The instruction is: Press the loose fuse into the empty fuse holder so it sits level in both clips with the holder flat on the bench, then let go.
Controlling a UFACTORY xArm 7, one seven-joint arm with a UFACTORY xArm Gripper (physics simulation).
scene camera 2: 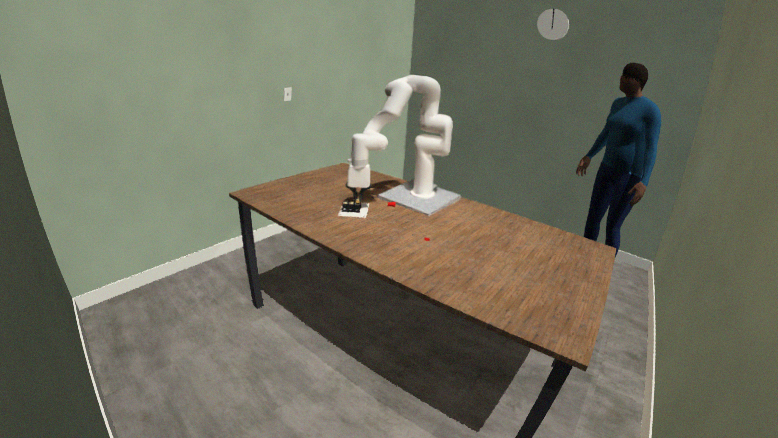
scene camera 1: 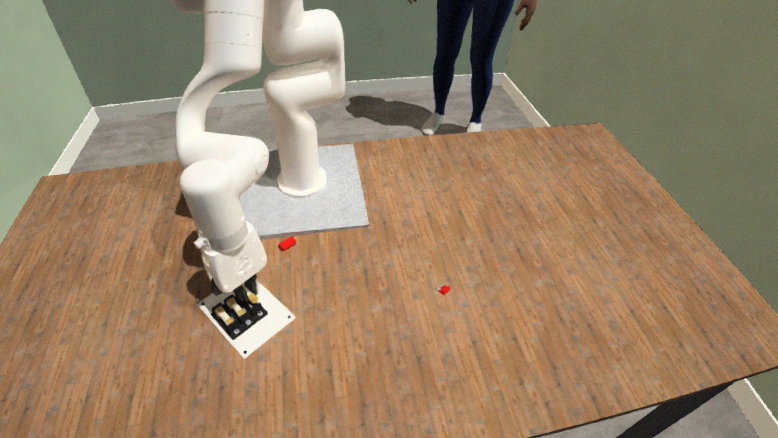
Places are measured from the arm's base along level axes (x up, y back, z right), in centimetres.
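Pixels of known places: gripper, fingertip midpoint: [scene camera 2: 358, 200] [scene camera 1: 247, 294]; arm's base at its link origin: [scene camera 2: 422, 193] [scene camera 1: 302, 180].
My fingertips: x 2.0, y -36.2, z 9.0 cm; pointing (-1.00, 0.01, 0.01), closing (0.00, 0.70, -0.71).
Note:
For each thing: its top centre in the pictures, then the offset to it from my fingertips. "spot": a spot on its surface instead. Level surfaces: height alone.
- black fuse holder at its top centre: [scene camera 1: 241, 301] [scene camera 2: 354, 202] dz +1.4, dx -1.0, dy -0.8 cm
- white plate at a spot on its surface: [scene camera 1: 272, 325] [scene camera 2: 356, 215] spot: dz -4.4, dx -4.3, dy -4.7 cm
- loose fuse at its top centre: [scene camera 1: 246, 291] dz +0.0, dx +1.1, dy +0.0 cm
- red cylinder at its top centre: [scene camera 1: 286, 240] [scene camera 2: 391, 202] dz -6.3, dx -2.7, dy +16.0 cm
- small red piece at its top centre: [scene camera 1: 443, 287] [scene camera 2: 426, 237] dz -39.4, dx -3.6, dy +0.7 cm
- wooden table at its surface level: dx -4.5 cm
The black fuse holder [scene camera 1: 248, 322] [scene camera 2: 351, 207] has three poles side by side on a white plate [scene camera 1: 272, 325] [scene camera 2: 356, 214], which looks flat on the bench. Two cream-and-gold fuses, a left one [scene camera 1: 223, 314] and a middle one [scene camera 1: 236, 305], lie in their poles. The loose fuse [scene camera 1: 252, 297] shows at the third pole, on the right in scene camera 1, partly hidden by the fingers. My gripper [scene camera 1: 247, 293] [scene camera 2: 357, 199] points down over that pole and is shut on this fuse, low at the holder. Whether the fuse is level in both clips cannot be told.
A red cylinder [scene camera 1: 287, 243] [scene camera 2: 391, 204] lies between the plate and the grey base slab [scene camera 1: 332, 212] [scene camera 2: 427, 209]. A small red piece [scene camera 1: 444, 290] [scene camera 2: 426, 238] lies farther right on the wooden table [scene camera 1: 544, 244] [scene camera 2: 489, 261]. A person [scene camera 1: 470, 48] [scene camera 2: 626, 141] stands behind the table.

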